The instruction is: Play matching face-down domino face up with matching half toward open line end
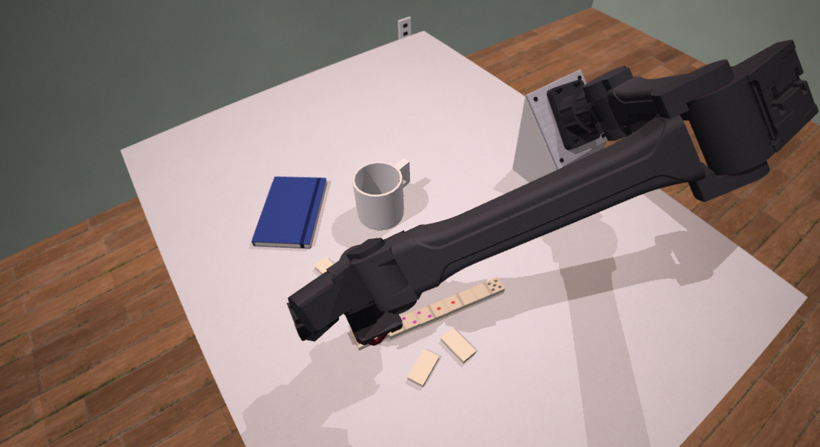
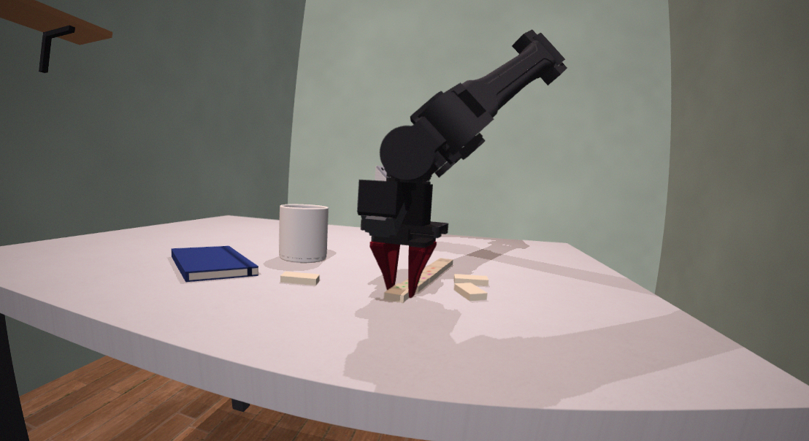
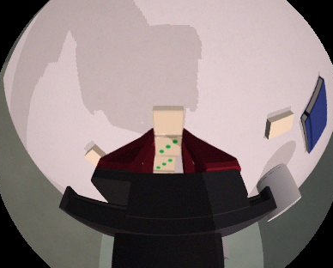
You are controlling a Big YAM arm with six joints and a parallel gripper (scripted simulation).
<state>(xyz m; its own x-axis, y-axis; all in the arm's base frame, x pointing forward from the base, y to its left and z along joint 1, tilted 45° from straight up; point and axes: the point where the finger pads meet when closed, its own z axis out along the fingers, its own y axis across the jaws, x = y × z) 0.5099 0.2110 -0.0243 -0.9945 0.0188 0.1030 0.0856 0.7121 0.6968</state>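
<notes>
Right now my hand is right at the domino. Also, from my hand: white mug (140 mm behind, 220 mm to the right, 30 mm above); then blue notebook (10 mm ahead, 320 mm to the right).
</notes>
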